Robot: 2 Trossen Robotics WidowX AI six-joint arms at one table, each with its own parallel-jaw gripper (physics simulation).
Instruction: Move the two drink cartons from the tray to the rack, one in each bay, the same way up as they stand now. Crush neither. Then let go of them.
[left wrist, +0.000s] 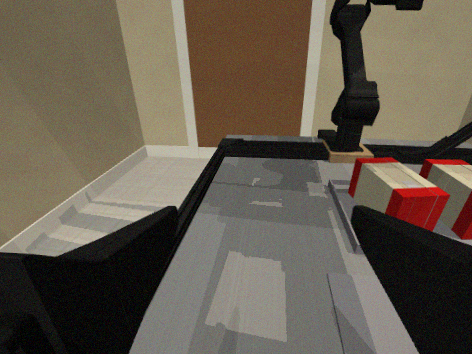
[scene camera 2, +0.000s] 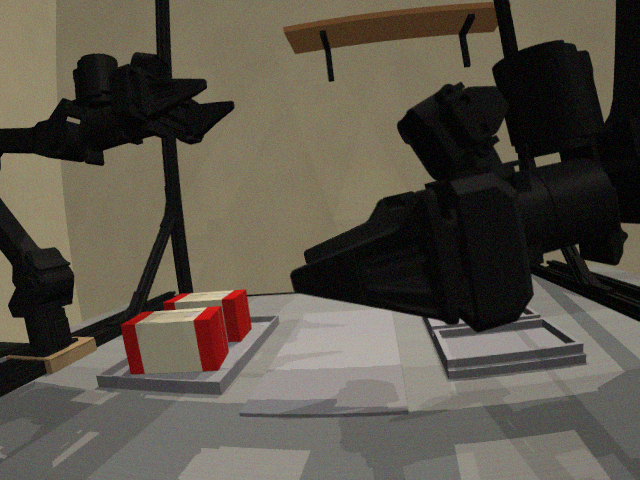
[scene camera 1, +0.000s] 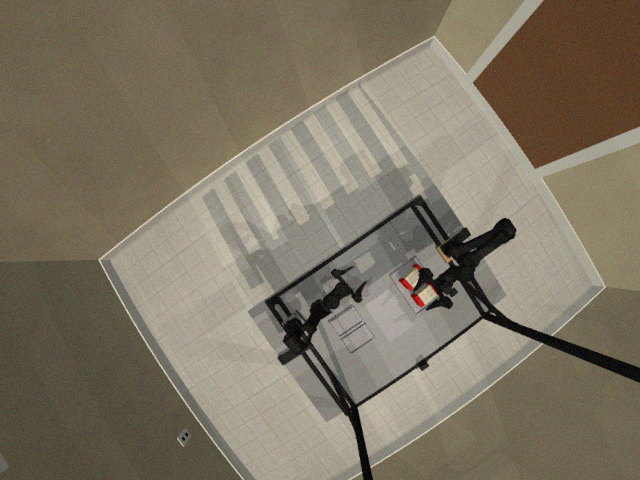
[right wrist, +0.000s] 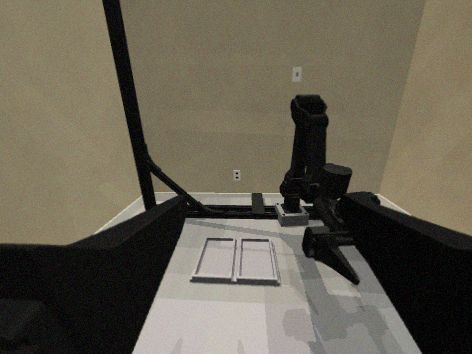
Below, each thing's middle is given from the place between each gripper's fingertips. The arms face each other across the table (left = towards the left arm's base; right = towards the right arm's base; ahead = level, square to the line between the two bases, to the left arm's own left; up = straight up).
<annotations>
I see the pale mat (scene camera 2: 335, 364) 24 cm behind my left hand, 5 cm to the right of it and 15 cm below it.
The pale mat is 35 cm below my right hand, 10 cm to the left of it and 6 cm behind it.
</annotations>
